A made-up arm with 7 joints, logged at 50 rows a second.
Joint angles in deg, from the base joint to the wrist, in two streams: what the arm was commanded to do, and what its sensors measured. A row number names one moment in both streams.
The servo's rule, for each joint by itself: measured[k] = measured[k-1] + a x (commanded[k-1-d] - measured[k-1]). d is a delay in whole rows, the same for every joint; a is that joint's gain. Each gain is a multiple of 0.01, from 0.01 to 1. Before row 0 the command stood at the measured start. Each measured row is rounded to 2 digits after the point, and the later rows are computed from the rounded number. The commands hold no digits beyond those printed.
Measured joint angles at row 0:
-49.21 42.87 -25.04 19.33 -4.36 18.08 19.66
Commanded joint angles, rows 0 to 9:
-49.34 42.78 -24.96 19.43 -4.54 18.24 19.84
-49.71 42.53 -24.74 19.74 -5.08 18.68 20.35
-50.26 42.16 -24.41 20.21 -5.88 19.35 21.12
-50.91 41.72 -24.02 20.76 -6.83 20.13 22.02
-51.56 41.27 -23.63 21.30 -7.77 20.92 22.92
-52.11 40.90 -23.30 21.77 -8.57 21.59 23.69
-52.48 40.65 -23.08 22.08 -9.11 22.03 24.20
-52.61 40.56 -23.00 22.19 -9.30 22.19 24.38
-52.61 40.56 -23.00 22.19 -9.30 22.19 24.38
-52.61 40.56 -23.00 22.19 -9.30 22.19 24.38
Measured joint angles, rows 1 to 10:
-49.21 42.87 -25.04 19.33 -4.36 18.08 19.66
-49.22 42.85 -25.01 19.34 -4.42 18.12 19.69
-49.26 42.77 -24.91 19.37 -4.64 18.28 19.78
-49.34 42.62 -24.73 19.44 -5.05 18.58 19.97
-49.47 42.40 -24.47 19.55 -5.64 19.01 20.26
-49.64 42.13 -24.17 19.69 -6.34 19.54 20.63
-49.84 41.83 -23.86 19.86 -7.08 20.11 21.06
-50.05 41.55 -23.58 20.04 -7.75 20.65 21.50
-50.25 41.31 -23.37 20.21 -8.26 21.08 21.90
-50.44 41.13 -23.24 20.37 -8.60 21.39 22.25
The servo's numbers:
d 1
a 0.08 0.24 0.36 0.08 0.33 0.28 0.14

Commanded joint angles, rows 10 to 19:
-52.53 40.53 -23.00 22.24 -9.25 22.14 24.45
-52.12 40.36 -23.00 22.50 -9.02 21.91 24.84
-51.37 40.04 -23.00 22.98 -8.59 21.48 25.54
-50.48 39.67 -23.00 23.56 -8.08 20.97 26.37
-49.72 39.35 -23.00 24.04 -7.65 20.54 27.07
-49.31 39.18 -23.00 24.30 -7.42 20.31 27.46
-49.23 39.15 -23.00 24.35 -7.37 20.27 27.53
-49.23 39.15 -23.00 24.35 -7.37 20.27 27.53
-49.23 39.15 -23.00 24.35 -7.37 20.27 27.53
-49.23 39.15 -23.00 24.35 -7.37 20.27 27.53
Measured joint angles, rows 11 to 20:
-50.61 40.99 -23.15 20.52 -8.83 21.61 22.55
-50.76 40.88 -23.10 20.66 -8.97 21.76 22.82
-50.87 40.76 -23.06 20.81 -8.99 21.80 23.10
-50.91 40.59 -23.04 20.98 -8.86 21.71 23.44
-50.88 40.37 -23.03 21.19 -8.60 21.50 23.85
-50.79 40.13 -23.02 21.42 -8.29 21.23 24.30
-50.67 39.90 -23.01 21.65 -8.00 20.97 24.74
-50.55 39.72 -23.01 21.87 -7.79 20.77 25.13
-50.44 39.58 -23.01 22.07 -7.65 20.63 25.47
-50.34 39.48 -23.01 22.25 -7.56 20.53 25.76

